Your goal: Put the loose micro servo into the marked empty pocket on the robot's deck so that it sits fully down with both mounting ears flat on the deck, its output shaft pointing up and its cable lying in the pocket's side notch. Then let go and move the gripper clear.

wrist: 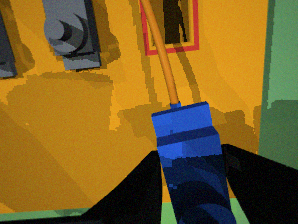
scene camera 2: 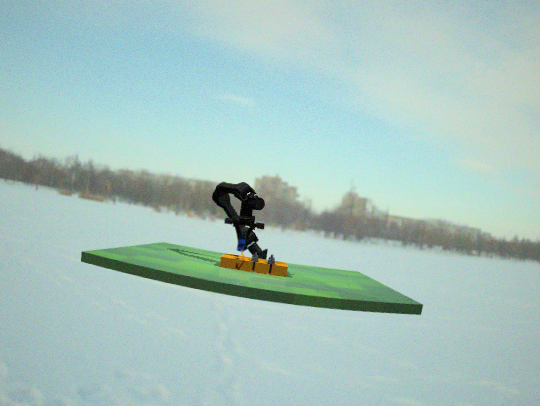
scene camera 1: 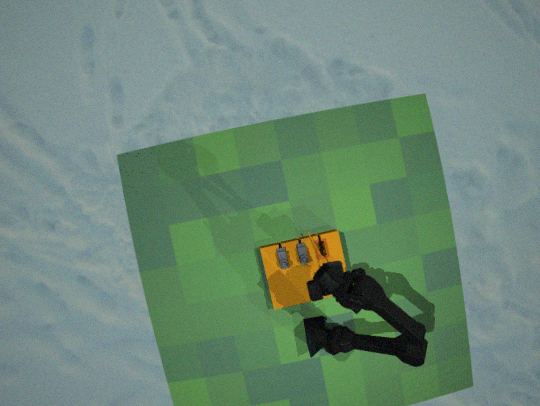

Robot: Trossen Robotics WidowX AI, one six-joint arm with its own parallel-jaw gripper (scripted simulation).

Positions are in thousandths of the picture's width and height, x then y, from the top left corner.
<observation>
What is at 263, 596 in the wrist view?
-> An orange deck.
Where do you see an orange deck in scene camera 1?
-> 532, 706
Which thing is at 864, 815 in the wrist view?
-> The gripper.
</observation>
